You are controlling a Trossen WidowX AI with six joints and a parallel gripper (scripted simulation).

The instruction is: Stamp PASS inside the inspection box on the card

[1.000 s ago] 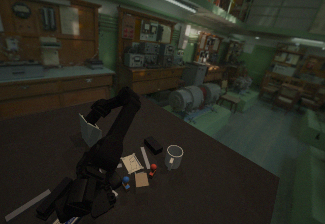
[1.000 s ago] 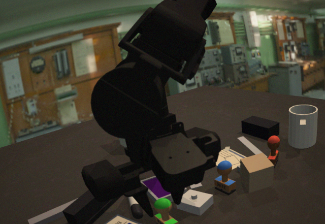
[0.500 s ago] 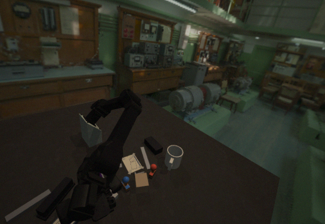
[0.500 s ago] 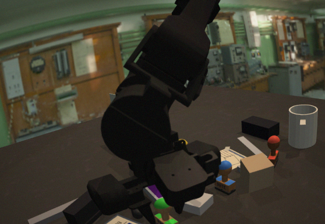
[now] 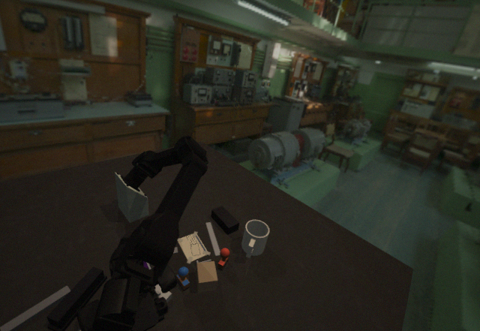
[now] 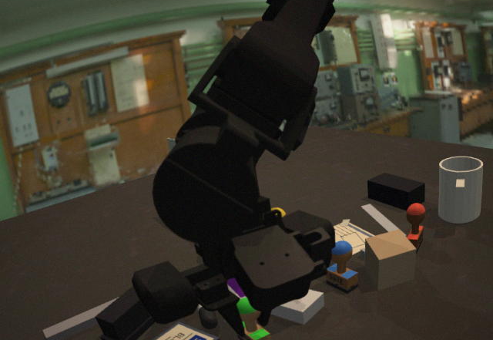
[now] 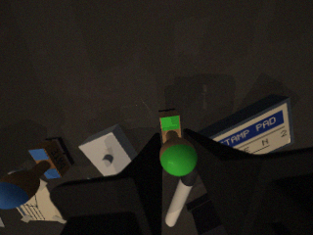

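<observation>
My gripper tip is now 110 mm past the purple ink pad, 50 mm to the right of it and 20 mm above it. The rest, counted from my gripper tip: stamp-pad box (20 mm behind, 90 mm to the right, 10 mm below); then white block (20 mm behind, 70 mm to the left); then green-knobbed stamp (right at my gripper tip).
</observation>
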